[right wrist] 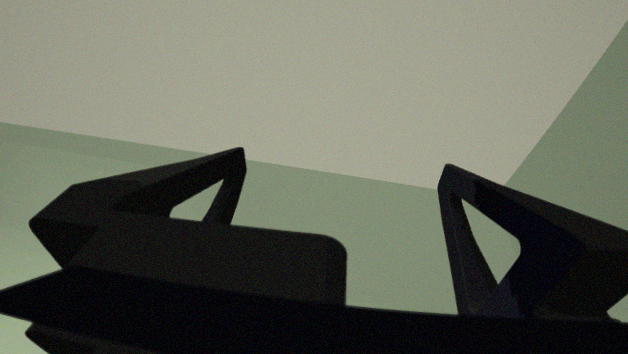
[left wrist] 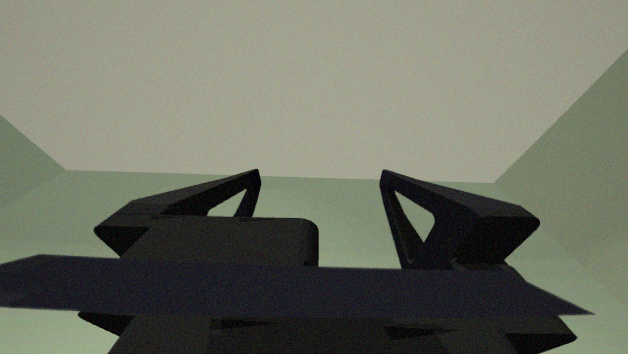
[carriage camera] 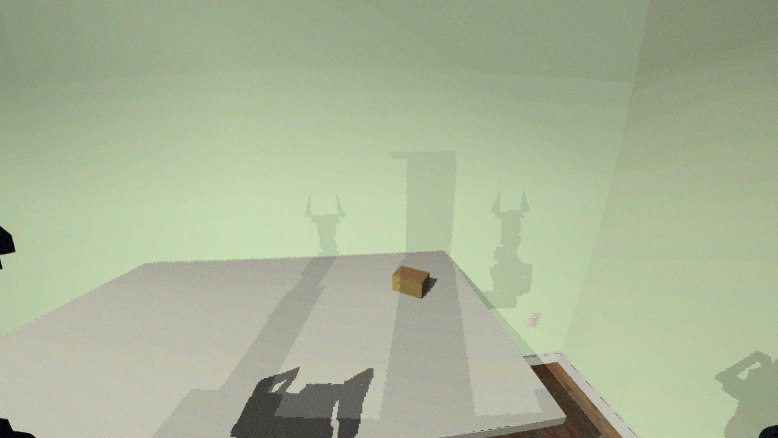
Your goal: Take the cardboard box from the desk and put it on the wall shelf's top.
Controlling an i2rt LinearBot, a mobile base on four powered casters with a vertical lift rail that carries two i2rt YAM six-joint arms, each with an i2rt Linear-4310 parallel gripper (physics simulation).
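Frame: origin at the left arm's base, x ahead, y left, z up, level; metres.
Seen in the pictures: left gripper, fingertip midpoint: (left wrist: 319, 176); right gripper, fingertip midpoint: (right wrist: 341, 166).
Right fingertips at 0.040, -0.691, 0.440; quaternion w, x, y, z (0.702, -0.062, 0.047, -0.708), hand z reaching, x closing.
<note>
A point is followed by its place in that frame, as x, y, z.
The cardboard box (carriage camera: 411, 282) {0.586, -0.418, -0.019}, small and brown, sits on the white desk (carriage camera: 179, 315) {0.476, 0.349, -0.074} close to its far right corner in the carriage view. The wall shelf does not show in any view. My left gripper (left wrist: 319, 176) {0.041, -0.004, 0.436} is open, its two dark fingers wide apart with wall and ceiling behind them. My right gripper (right wrist: 341, 166) {0.040, -0.691, 0.440} is open too, with wall and ceiling between its fingertips. Neither gripper is near the box in its wrist view. In the carriage view small dark parts of the arms show at the frame's edges.
A green wall (carriage camera: 217, 163) {0.907, 0.434, 0.392} rises behind the desk, and another wall (carriage camera: 696, 217) {0.674, -1.577, 0.172} stands at the right. Shadows of the robot's arms and lift fall over the desk and the wall. Brown wooden floor (carriage camera: 577, 397) {0.785, -1.491, -1.023} and a white skirting board show past the desk's right edge.
</note>
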